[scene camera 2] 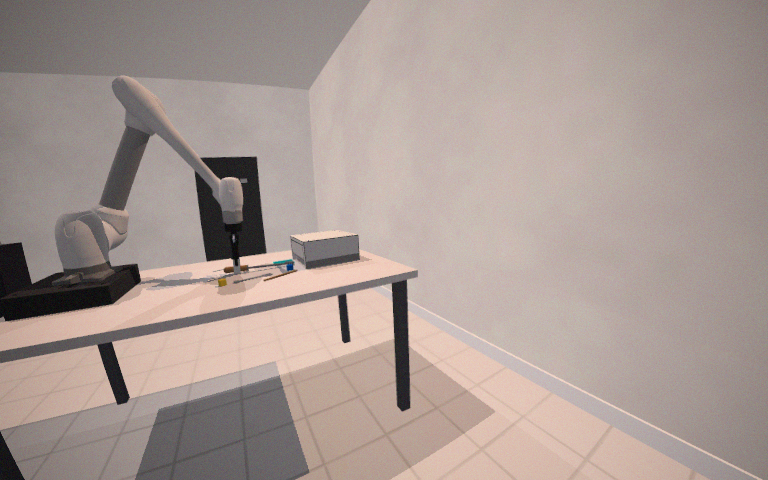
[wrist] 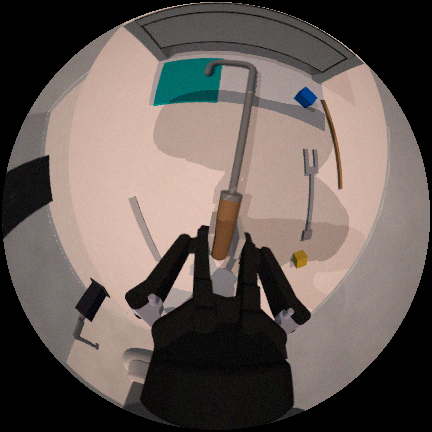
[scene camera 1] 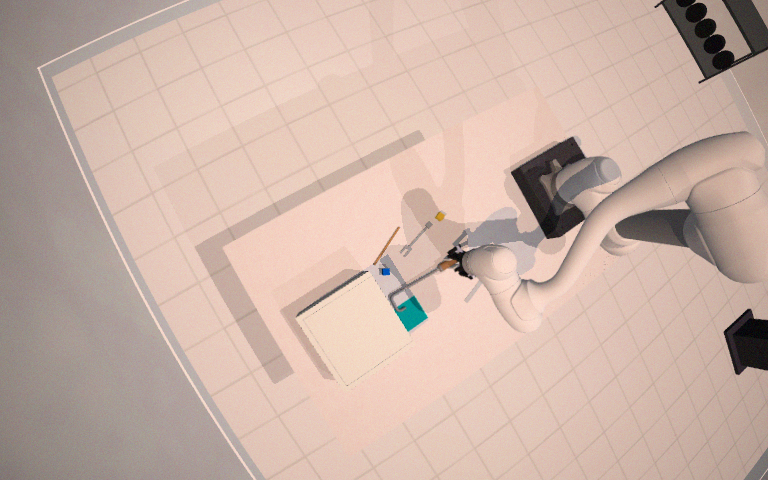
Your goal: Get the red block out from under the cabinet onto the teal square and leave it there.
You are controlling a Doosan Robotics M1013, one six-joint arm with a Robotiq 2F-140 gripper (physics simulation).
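Places are measured from the arm's base along level axes (x ahead, y left, z up), in millimetres.
Pixels of known places: gripper, between the fingertips: (scene camera 2: pixel 237 272) (wrist: pixel 224 221) (scene camera 1: pixel 448 262); arm's base, origin of its link: (scene camera 2: pixel 90 276) (scene camera 1: pixel 562 189).
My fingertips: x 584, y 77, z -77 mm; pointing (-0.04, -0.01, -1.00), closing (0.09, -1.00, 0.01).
Note:
Ahead of a thing's pixels: the offset from my fingertips to its top centre. "pt": to the spot under its first point.
My gripper (scene camera 1: pixel 453 263) (scene camera 2: pixel 236 268) (wrist: pixel 224 221) is shut on the brown handle of a grey hook tool @(dx +105, dy +38, dz +33 mm) (scene camera 1: pixel 421 278) (wrist: pixel 242 140), low over the table. The shaft points toward the cream-topped cabinet @(dx +441, dy +66, dz +128 mm) (scene camera 1: pixel 353 328) (scene camera 2: pixel 331 249) (wrist: pixel 240 32). The bent end is outside the cabinet, in front of its near face, and its tip is over the teal square @(pt dx +213, dy +143, dz -6 mm) (scene camera 1: pixel 415 318) (scene camera 2: pixel 283 262) (wrist: pixel 182 80). The teal square lies flat beside the cabinet's front. The red block does not show in any view; the space under the cabinet is hidden.
A blue block @(dx +248, dy -69, dz +18 mm) (scene camera 1: pixel 385 271) (scene camera 2: pixel 289 267) (wrist: pixel 305 97) lies near the cabinet's front corner. Beside it is a thin brown stick @(dx +203, dy -157, dz +0 mm) (scene camera 1: pixel 386 245) (wrist: pixel 333 142). A grey forked tool @(dx +84, dy -136, dz +1 mm) (scene camera 1: pixel 417 237) (wrist: pixel 311 200) and a yellow block @(dx -39, dy -179, dz +18 mm) (scene camera 1: pixel 440 216) (scene camera 2: pixel 222 281) (wrist: pixel 300 259) lie to the gripper's side.

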